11 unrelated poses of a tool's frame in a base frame.
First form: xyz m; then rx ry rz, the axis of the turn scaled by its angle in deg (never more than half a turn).
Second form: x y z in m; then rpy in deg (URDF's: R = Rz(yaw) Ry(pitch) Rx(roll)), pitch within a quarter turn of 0, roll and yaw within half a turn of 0. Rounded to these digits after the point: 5 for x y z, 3 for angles.
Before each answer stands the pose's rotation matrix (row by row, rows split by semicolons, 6 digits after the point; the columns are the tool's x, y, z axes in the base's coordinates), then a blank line. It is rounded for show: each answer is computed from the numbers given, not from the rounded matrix.
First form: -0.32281, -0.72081, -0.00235, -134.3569, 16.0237, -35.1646
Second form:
0.865237 -0.031949 0.500344; -0.356625 -0.740667 0.569413; 0.352396 -0.671112 -0.652246

-0.32281, -0.72081, -0.00235, -134.183, -20.634, -22.400
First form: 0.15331, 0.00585, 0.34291, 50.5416, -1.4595, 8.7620
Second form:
0.988765 -0.143789 0.040858; 0.122781 0.625325 -0.770645; 0.085261 0.767003 0.635954

0.15331, 0.00585, 0.34291, 50.336, -4.891, 7.079
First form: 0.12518, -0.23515, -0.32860, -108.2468, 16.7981, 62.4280
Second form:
0.582249 -0.581904 -0.567779; 0.218403 -0.560745 0.798664; -0.783126 -0.589026 -0.199403

0.12518, -0.23515, -0.32860, -108.703, 51.548, 20.561
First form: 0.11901, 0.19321, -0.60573, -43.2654, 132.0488, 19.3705
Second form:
-0.601131 -0.601747 0.525872; -0.425363 0.798007 0.426909; -0.676541 0.032942 -0.735668

0.11901, 0.19321, -0.60573, 177.436, 42.574, -144.717
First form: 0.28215, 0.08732, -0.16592, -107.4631, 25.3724, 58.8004
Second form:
0.587249 -0.658973 -0.469994; 0.110160 -0.510192 0.852977; -0.801875 -0.552684 -0.227017

0.28215, 0.08732, -0.16592, -112.331, 53.310, 10.624
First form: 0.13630, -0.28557, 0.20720, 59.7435, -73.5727, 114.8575
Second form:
-0.557558 -0.766259 0.319337; 0.030310 -0.403214 -0.914604; 0.829584 -0.500266 0.248041

0.13630, -0.28557, 0.20720, -63.627, -56.056, 176.888
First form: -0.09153, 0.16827, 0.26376, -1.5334, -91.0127, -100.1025
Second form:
-0.710584 0.533449 -0.458806; -0.507364 0.063314 0.859403; 0.487496 0.843459 0.225663

-0.09153, 0.16827, 0.26376, 75.022, -29.176, -144.473
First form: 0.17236, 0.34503, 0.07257, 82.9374, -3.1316, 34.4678
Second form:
0.852027 -0.415618 0.318296; 0.351447 0.003497 -0.936201; 0.387989 0.909533 0.149047

0.17236, 0.34503, 0.07257, 80.694, -22.829, 22.415
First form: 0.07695, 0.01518, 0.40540, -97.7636, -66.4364, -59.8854
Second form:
0.236497 0.953049 0.189122; 0.286692 -0.254424 0.923621; 0.928373 -0.164214 -0.333402

0.07695, 0.01518, 0.40540, -153.778, -68.183, 50.480
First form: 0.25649, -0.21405, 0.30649, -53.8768, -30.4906, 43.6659
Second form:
0.627375 -0.342866 -0.699173; 0.774488 0.368172 0.514409; 0.081042 -0.864229 0.496528

0.25649, -0.21405, 0.30649, -60.121, -4.648, 50.991
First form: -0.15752, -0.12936, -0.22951, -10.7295, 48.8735, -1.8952
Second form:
0.658254 -0.045888 0.751396; -0.103938 0.983041 0.151089; -0.745587 -0.177553 0.642321

-0.15752, -0.12936, -0.22951, -15.452, 48.210, -8.973
